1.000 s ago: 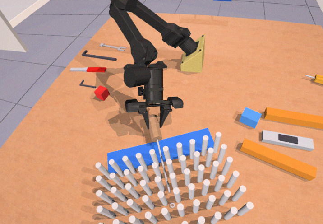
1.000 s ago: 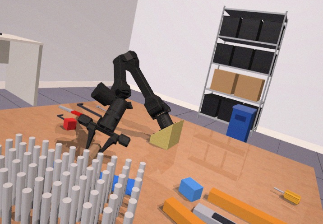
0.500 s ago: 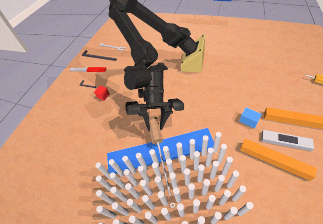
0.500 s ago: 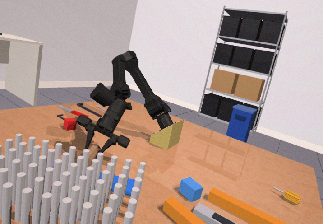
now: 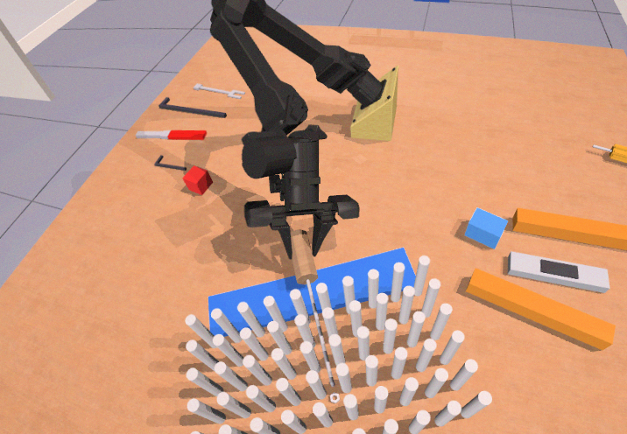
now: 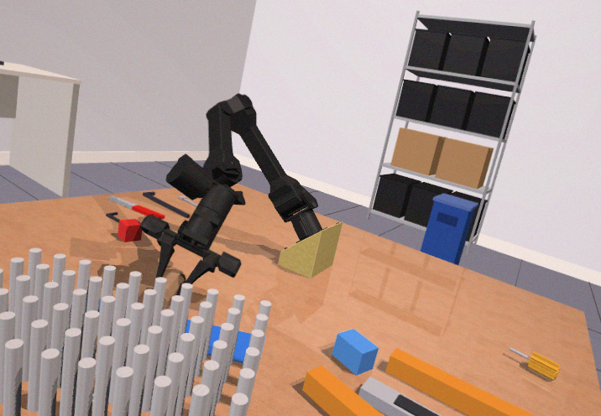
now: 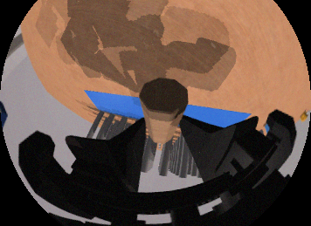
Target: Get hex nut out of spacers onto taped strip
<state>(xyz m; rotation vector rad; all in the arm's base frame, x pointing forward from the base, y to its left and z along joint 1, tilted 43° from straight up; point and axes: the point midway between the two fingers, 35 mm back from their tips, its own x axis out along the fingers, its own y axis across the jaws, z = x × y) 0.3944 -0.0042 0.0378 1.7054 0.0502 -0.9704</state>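
My gripper tip is 4 cm short of the blue taped strip, 3 cm to the right of it and 4 cm above it. The rest, counted from my gripper tip: hex nut: 19 cm ahead, 12 cm to the left, 3 cm below; then hook tool: 9 cm ahead, 6 cm to the left, 1 cm below; then red cube: 12 cm behind, 30 cm to the right, 2 cm below.
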